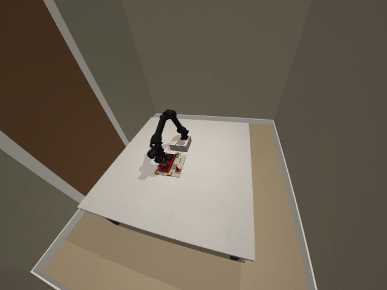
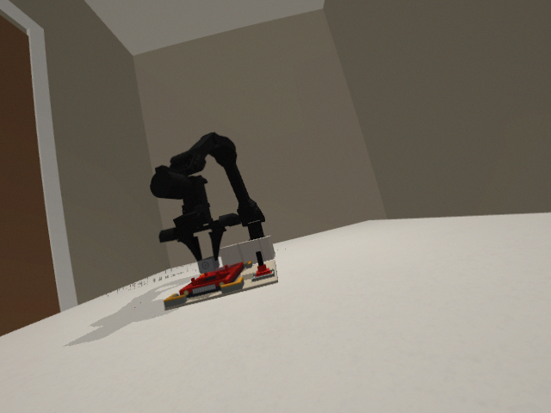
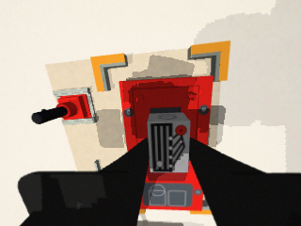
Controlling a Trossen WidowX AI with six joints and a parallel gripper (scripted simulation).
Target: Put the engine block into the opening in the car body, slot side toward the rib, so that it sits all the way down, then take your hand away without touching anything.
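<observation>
The beige base board is 3 cm behind my gripper tip, 3 cm to the left of it and 5 cm below it. Also, from my gripper tip: engine block 1 cm below; black upright post 3 cm ahead, 13 cm to the left, 3 cm below.
</observation>
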